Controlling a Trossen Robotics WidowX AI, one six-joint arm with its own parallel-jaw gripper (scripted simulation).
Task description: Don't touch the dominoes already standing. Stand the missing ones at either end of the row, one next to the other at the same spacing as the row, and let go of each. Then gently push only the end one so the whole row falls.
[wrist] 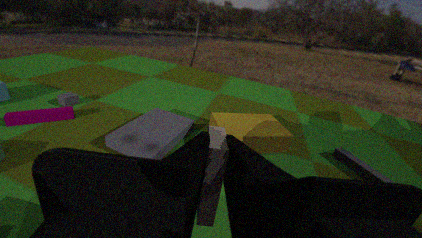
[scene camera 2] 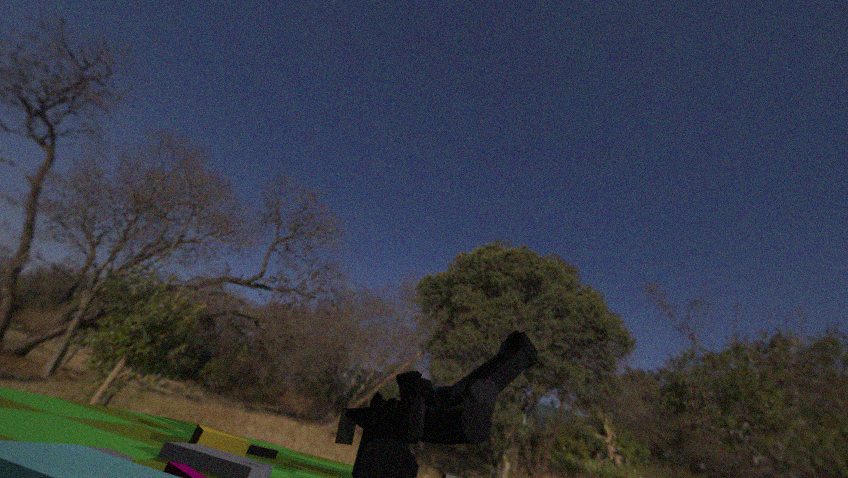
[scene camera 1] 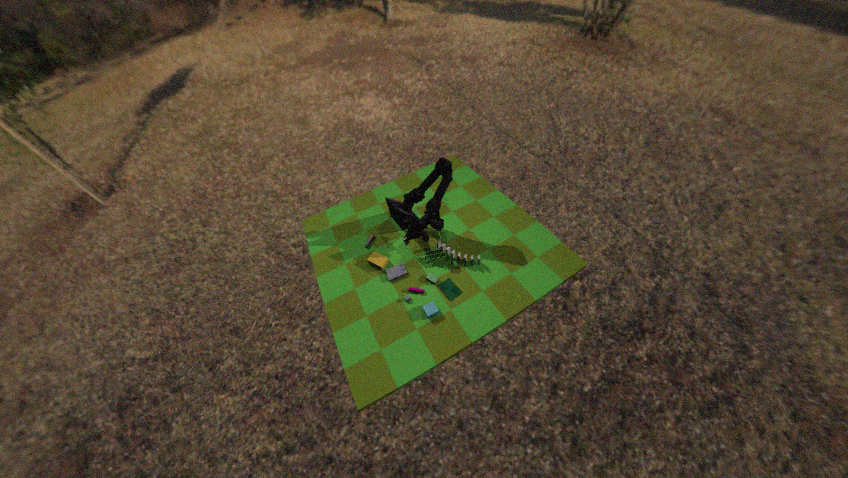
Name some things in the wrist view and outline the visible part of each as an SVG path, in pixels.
My gripper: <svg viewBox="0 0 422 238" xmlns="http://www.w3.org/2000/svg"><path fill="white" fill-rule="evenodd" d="M226 134L229 155L223 182L232 238L422 238L419 230L417 231L412 226L422 213L422 189L410 184L371 182L356 179L348 180L333 177L307 176L295 178L263 158L263 156L233 135ZM209 132L200 132L179 149L161 160L64 147L44 151L32 163L32 174L45 220L29 238L191 238L210 144Z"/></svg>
A pale grey domino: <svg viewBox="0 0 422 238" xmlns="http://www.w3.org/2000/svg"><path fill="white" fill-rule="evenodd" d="M208 126L210 144L197 205L196 225L213 227L225 175L229 147L227 145L225 127Z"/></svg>
